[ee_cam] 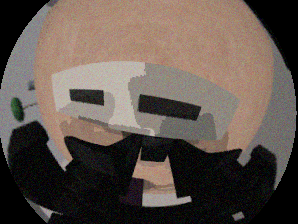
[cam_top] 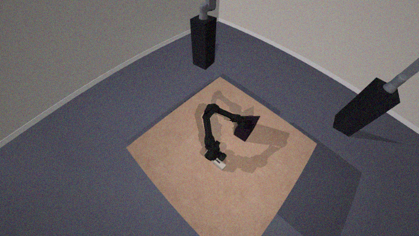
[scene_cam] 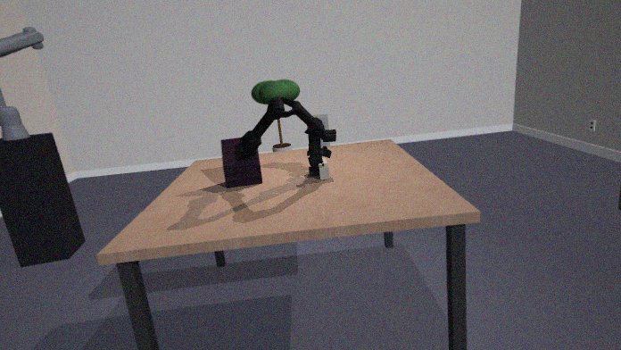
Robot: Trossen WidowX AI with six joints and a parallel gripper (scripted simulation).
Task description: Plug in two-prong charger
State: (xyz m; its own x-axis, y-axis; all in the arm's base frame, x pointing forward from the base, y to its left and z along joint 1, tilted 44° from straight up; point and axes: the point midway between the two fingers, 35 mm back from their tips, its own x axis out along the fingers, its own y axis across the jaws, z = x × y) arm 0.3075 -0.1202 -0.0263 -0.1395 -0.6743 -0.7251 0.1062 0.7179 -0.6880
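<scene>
Right now my gripper tip is 20 mm short of the dark two-prong charger and 10 mm below it.
</scene>
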